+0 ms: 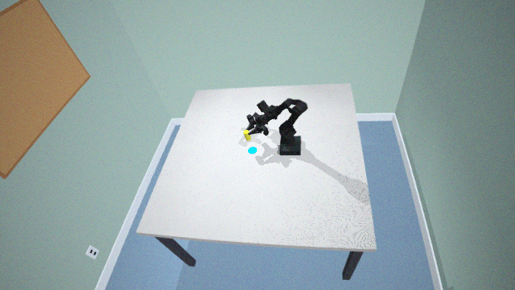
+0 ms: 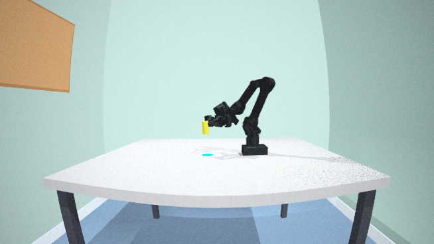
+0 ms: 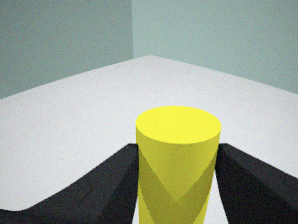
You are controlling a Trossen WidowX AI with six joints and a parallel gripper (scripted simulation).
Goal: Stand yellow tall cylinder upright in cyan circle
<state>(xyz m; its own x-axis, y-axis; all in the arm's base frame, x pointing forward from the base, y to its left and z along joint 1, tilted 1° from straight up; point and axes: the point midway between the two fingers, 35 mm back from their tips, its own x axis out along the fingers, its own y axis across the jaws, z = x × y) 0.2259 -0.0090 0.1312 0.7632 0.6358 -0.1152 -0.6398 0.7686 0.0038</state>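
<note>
Now: the cyan circle 160 mm below my gripper tip and 10 mm behind it. From my gripper tip the other things lie so: yellow cylinder 20 mm below.
</note>
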